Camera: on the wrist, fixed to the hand. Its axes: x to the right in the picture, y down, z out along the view.
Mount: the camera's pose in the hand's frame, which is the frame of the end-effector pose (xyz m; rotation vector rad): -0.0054 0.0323 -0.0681 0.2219 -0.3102 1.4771
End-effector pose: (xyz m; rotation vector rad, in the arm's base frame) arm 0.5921 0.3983 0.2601 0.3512 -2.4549 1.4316
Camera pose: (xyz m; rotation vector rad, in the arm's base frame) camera 0.5939 0.4737 0.2642 1.0214 1.7117 -1.3362
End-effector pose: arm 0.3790 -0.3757 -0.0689 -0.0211 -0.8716 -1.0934
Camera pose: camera 0.4444 -0.3842 -0.1059 -0.5701 -0.9354 0.4022
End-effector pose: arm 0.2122 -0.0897 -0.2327 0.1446 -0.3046 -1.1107
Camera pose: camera 0.2590 -0.0731 -0.2897 -0.0749 -0.6556 0.3791
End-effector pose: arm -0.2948 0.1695 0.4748 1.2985 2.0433 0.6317
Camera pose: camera -0.3226 0.1733 0.5450 2.7371 0.6137 0.6884
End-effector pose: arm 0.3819 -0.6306 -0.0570 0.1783 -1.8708 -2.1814
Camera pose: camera 0.4086 -0.6983 -0.0367 -1.1581 -1.4523 -0.9657
